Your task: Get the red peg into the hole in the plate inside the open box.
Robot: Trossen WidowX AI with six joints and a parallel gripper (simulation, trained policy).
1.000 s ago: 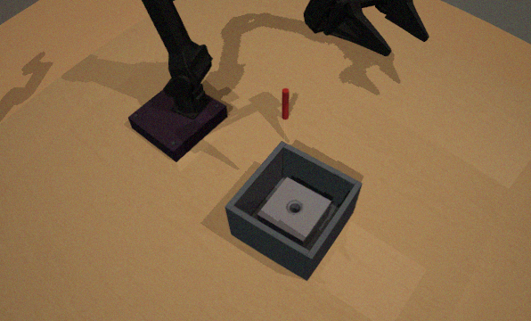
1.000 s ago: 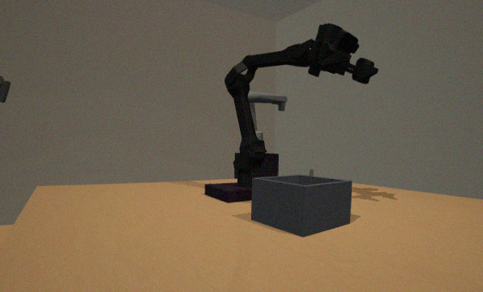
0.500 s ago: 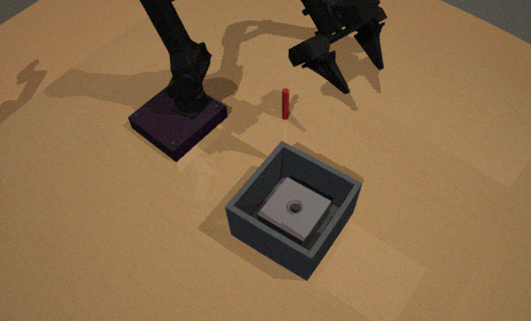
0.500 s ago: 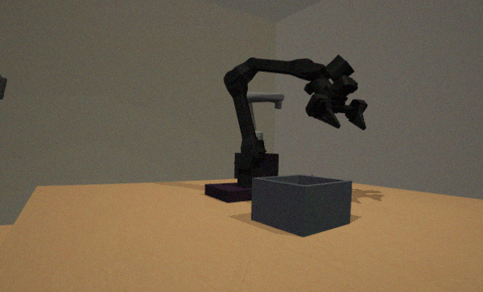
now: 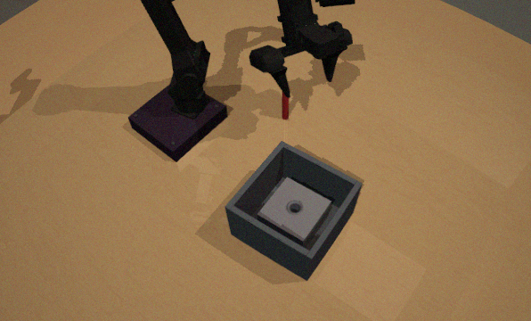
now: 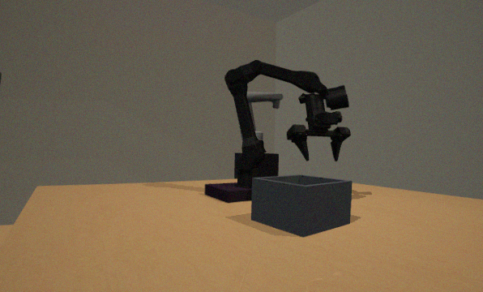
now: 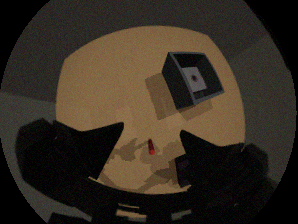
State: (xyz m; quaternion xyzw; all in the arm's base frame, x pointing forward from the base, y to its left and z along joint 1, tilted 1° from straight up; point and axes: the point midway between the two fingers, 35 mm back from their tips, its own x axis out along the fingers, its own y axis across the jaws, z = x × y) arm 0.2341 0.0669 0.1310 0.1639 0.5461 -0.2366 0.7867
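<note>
My gripper tip is 60 mm past the red peg, 20 mm to the right of it and 90 mm above it. Round my gripper tip: light grey plate 70 mm ahead, 200 mm to the right, 90 mm below; then grey box 70 mm ahead, 200 mm to the right, 100 mm below.
</note>
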